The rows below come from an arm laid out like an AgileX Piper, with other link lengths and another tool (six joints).
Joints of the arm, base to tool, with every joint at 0 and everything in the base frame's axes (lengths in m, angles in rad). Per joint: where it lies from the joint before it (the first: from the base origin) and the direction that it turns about. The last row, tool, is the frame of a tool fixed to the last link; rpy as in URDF.
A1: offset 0 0 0.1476 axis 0 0 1
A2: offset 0 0 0 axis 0 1 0
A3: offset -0.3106 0 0.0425 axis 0 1 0
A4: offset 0.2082 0 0.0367 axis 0.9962 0 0.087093
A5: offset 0 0 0 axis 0 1 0
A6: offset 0.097 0 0.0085 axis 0.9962 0 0.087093
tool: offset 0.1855 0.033 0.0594 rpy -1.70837 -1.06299 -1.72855
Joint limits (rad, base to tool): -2.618..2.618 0..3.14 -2.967..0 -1.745..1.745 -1.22..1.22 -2.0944..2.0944
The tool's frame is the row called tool.
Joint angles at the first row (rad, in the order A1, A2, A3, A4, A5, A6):
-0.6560 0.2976 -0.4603 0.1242 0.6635 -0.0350
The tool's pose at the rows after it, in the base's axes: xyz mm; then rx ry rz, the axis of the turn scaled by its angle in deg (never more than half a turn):
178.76 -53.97 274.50 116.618 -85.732 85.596
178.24 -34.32 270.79 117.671 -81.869 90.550
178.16 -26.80 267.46 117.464 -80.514 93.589
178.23 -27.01 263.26 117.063 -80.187 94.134
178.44 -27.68 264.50 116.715 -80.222 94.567
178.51 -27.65 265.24 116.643 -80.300 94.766
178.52 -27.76 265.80 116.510 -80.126 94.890
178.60 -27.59 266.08 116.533 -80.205 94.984
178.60 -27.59 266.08 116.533 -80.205 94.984
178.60 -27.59 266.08 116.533 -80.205 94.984
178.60 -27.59 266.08 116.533 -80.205 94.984
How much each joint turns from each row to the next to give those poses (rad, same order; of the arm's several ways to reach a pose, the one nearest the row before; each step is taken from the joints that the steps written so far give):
-0.0001 -0.1302 0.0545 0.0680 0.0064 -0.1034
0.0001 -0.0874 0.0461 0.0843 0.0000 -0.0876
0.0000 -0.0503 0.0396 0.0430 -0.0177 -0.0375
0.0000 -0.0161 0.0238 0.0055 -0.0155 -0.0095
0.0000 0.0000 0.0031 0.0024 -0.0094 -0.0016
0.0000 0.0000 0.0000 0.0020 -0.0021 0.0000
0.0000 0.0000 0.0000 0.0001 -0.0023 -0.0024
0.0000 0.0000 0.0000 0.0018 -0.0005 0.0001
0.0000 0.0000 0.0000 0.0000 0.0000 0.0000
0.0000 0.0000 0.0000 0.0000 0.0000 0.0000
0.0000 0.0000 0.0000 0.0000 0.0000 0.0000

